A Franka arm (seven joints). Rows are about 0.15 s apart.
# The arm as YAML. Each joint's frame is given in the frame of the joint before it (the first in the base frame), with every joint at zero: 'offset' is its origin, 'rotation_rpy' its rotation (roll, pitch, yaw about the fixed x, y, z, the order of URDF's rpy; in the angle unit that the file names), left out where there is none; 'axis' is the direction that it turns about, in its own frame. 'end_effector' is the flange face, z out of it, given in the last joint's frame.
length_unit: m
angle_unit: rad
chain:
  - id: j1
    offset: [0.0, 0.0, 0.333]
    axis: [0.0, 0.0, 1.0]
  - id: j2
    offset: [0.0, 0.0, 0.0]
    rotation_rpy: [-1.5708, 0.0, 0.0]
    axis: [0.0, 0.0, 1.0]
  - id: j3
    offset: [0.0, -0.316, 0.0]
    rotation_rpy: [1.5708, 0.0, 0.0]
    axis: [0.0, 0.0, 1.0]
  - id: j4
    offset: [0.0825, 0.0, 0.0]
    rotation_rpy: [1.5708, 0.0, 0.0]
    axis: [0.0, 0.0, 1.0]
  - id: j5
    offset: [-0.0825, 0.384, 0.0]
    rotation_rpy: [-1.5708, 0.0, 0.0]
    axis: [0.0, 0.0, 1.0]
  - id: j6
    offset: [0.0, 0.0, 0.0]
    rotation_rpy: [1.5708, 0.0, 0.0]
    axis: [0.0, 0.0, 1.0]
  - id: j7
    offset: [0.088, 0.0, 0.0]
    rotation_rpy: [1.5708, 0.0, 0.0]
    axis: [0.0, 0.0, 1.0]
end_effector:
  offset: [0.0, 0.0, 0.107]
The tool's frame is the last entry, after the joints.
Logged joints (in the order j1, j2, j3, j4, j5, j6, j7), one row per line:
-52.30 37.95 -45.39 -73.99 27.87 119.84 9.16
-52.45 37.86 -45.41 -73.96 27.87 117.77 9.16
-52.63 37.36 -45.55 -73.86 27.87 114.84 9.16
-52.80 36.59 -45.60 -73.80 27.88 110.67 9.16
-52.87 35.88 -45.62 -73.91 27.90 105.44 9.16
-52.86 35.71 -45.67 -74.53 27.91 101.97 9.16
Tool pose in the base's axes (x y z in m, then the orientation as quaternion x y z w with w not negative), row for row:
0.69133 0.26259 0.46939 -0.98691 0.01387 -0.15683 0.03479
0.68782 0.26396 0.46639 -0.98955 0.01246 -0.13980 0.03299
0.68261 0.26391 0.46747 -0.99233 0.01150 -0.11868 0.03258
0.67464 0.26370 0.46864 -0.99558 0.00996 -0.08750 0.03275
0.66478 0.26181 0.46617 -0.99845 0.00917 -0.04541 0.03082
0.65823 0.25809 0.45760 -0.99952 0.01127 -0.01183 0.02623
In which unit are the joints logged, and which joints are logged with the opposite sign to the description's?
The joints are logged in degrees. Opposite sign: j1.
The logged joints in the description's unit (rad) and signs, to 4 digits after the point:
0.9128 0.6624 -0.7922 -1.2914 0.4864 2.0916 0.1599
0.9154 0.6608 -0.7926 -1.2908 0.4864 2.0555 0.1599
0.9186 0.6521 -0.7950 -1.2891 0.4864 2.0043 0.1599
0.9215 0.6386 -0.7959 -1.2881 0.4866 1.9316 0.1599
0.9228 0.6262 -0.7962 -1.2900 0.4869 1.8403 0.1599
0.9226 0.6233 -0.7971 -1.3008 0.4871 1.7797 0.1599

